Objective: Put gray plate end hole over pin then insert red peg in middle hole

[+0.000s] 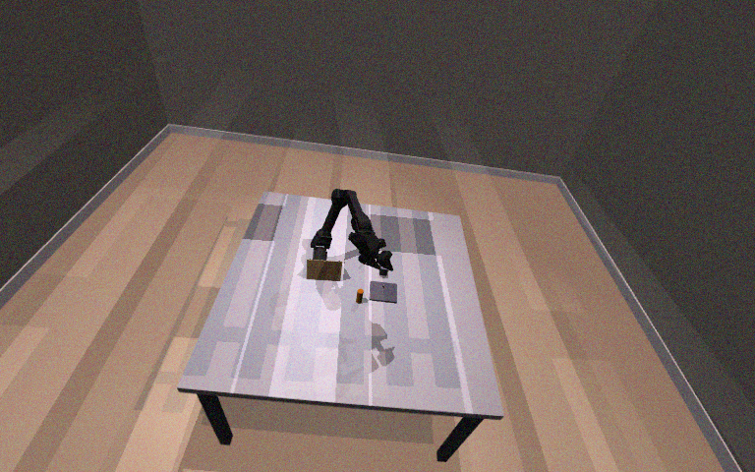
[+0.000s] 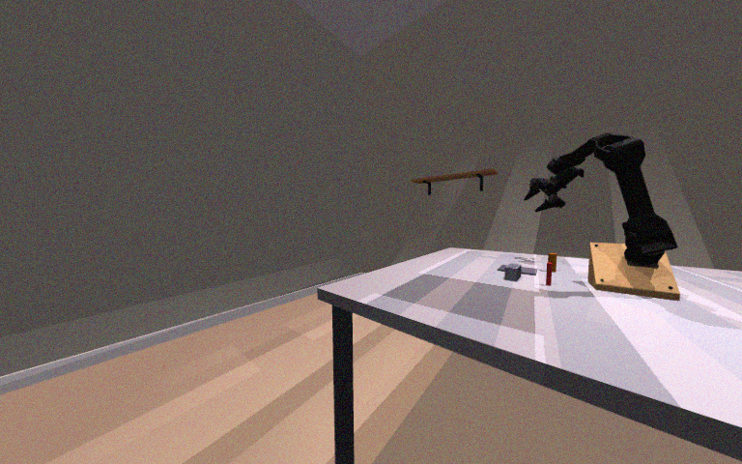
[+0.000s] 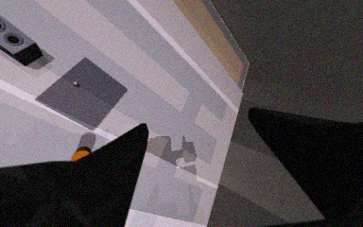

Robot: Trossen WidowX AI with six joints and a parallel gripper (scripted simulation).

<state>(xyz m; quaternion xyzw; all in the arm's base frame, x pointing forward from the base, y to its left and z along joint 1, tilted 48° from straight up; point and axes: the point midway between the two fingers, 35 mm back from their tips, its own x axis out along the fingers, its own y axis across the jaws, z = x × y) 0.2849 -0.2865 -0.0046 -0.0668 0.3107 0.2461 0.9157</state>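
The gray plate is 4 cm ahead of my gripper tip, 28 cm to the left of it and 26 cm below it. Round my gripper tip: gray base 3 cm ahead, 13 cm to the left, 29 cm below; then orange cylinder 9 cm behind, 5 cm to the left, 26 cm below; then red peg 7 cm behind, 31 cm to the left, 26 cm below.
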